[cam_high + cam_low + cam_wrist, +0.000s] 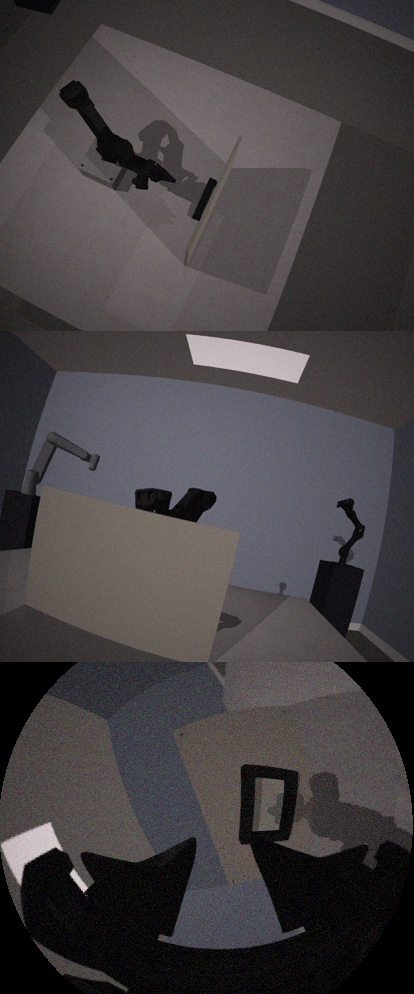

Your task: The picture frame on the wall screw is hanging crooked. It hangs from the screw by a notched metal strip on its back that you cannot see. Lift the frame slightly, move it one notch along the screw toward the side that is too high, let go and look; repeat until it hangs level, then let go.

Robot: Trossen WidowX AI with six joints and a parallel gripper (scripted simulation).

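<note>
Now: gripper tip 13 cm short of the picture frame and 11 cm above it. From my gripper tip the other things lie so: beige wall panel (14 cm ahead, 12 cm below).
</note>
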